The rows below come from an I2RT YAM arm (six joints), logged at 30 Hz.
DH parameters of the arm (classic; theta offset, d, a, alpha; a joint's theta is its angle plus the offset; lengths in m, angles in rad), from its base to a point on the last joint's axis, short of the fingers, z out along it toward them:
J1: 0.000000 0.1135 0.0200 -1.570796
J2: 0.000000 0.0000 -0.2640 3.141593
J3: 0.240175 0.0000 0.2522 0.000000
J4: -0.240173 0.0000 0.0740 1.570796
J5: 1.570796 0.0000 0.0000 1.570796
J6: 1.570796 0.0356 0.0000 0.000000
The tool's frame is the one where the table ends.
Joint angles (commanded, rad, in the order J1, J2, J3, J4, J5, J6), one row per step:
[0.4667 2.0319 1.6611 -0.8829 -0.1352 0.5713]
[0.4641 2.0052 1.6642 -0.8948 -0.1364 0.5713]
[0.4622 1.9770 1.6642 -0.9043 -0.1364 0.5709]
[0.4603 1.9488 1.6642 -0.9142 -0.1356 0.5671]
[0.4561 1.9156 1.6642 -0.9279 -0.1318 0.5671]
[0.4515 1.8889 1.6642 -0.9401 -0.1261 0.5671]
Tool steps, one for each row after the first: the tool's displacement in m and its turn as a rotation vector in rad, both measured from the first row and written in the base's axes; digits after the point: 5 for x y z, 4 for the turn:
[-0.00277 -0.00256 0.01115 0.0090 -0.0155 -0.0022]
[-0.00621 -0.00517 0.02196 0.0173 -0.0323 -0.0037]
[-0.00996 -0.00793 0.03261 0.0239 -0.0501 -0.0023]
[-0.01449 -0.01222 0.04486 0.0292 -0.0692 -0.0079]
[-0.01826 -0.01633 0.05448 0.0307 -0.0846 -0.0145]

